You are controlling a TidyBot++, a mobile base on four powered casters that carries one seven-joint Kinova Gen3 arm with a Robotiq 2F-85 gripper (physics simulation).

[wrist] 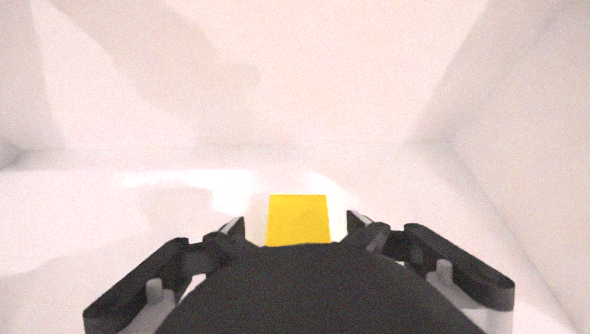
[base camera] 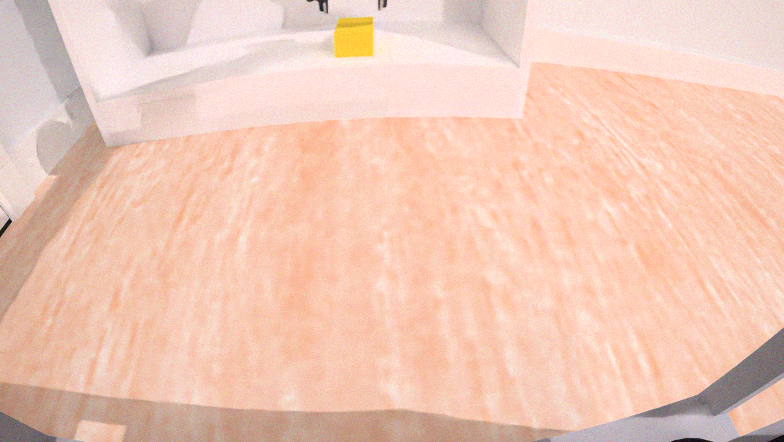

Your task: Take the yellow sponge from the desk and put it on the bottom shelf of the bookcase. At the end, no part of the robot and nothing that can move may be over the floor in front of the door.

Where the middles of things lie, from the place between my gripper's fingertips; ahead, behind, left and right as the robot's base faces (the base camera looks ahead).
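Labels:
As for the yellow sponge (wrist: 293, 219), my hand is 5 cm above it.

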